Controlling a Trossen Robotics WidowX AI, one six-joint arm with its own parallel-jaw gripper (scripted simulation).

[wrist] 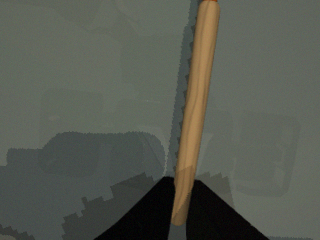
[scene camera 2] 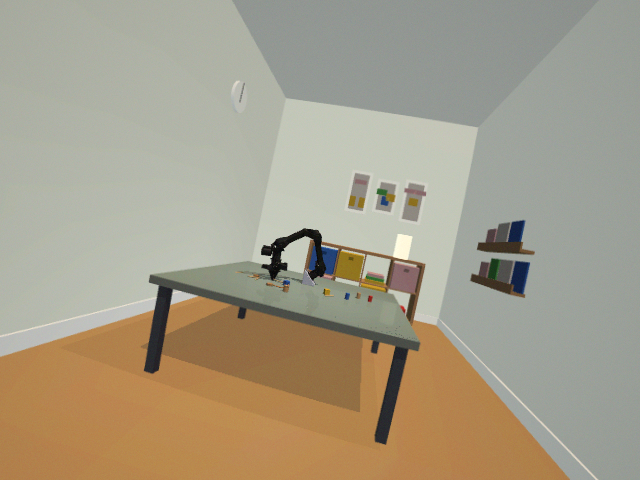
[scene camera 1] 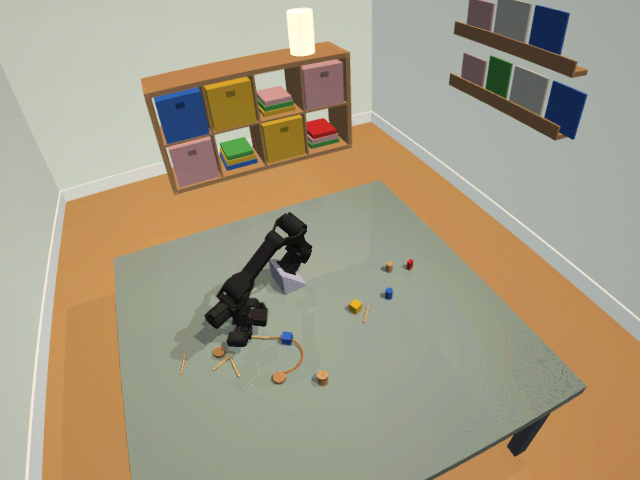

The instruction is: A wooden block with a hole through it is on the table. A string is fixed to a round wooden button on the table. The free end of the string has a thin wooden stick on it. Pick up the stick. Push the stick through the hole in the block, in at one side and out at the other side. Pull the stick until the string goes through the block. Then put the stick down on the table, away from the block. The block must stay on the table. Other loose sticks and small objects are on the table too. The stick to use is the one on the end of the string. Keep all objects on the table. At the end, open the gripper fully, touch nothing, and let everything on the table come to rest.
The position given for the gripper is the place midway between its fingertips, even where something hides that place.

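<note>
The gripper appears at (scene camera 1: 250,337) and also at (wrist: 179,188).
</note>
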